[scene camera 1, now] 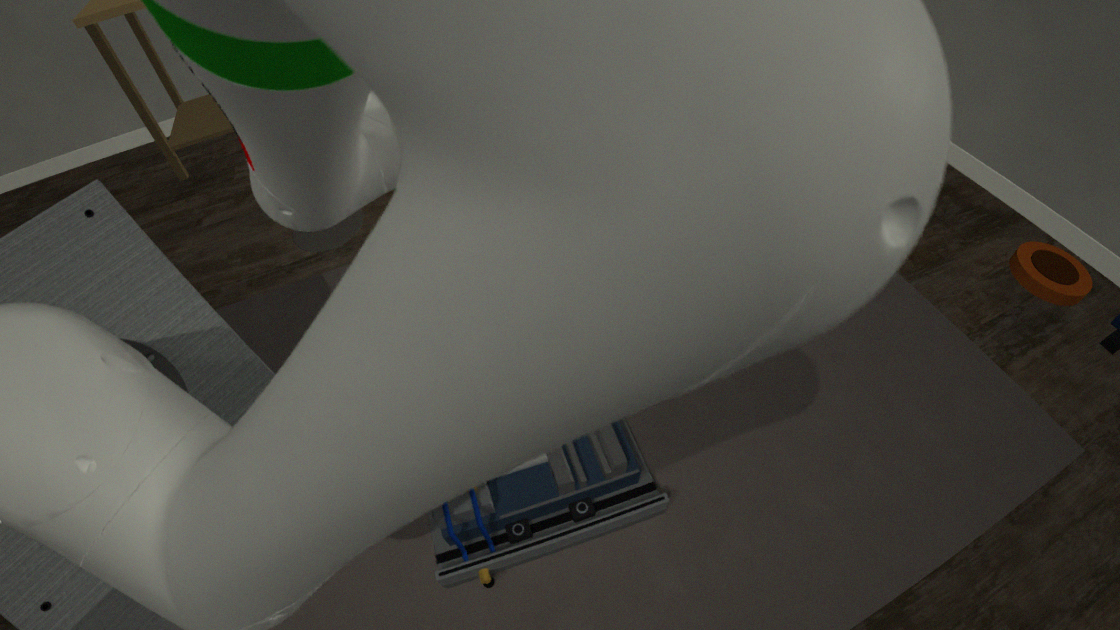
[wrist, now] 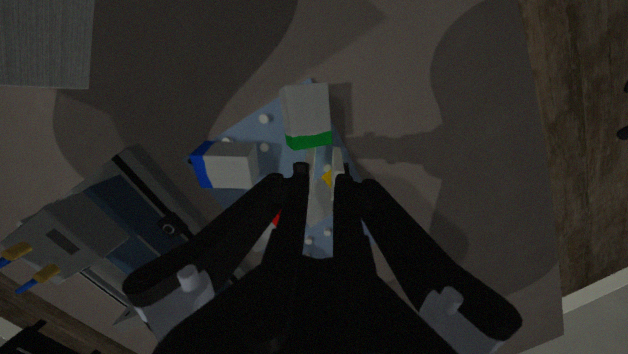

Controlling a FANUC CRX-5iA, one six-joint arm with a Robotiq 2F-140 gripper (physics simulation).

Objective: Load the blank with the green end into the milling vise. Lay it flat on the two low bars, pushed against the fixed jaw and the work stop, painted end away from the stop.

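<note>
The blank with the green end [wrist: 306, 114] lies on a light-blue pegged plate [wrist: 245, 131] in the wrist view, with its green band towards my fingers. My gripper [wrist: 323, 158] is shut and nearly closed, just short of the green end. A grey blank with a yellow end [wrist: 326, 178] shows through the narrow gap below the fingers. I cannot see it being held. The blue milling vise [scene camera 1: 546, 498] [wrist: 116, 213] stands on the mat, left of the plate in the wrist view. In the scene view the white arm hides the gripper and the blanks.
A blank with a blue end [wrist: 228, 165] lies left of the green one on the plate. A red end [wrist: 276, 218] peeks out beside the left finger. The vise base carries a small yellow knob [scene camera 1: 485, 576] at its near end. The mat [scene camera 1: 818, 474] lies on dark wood.
</note>
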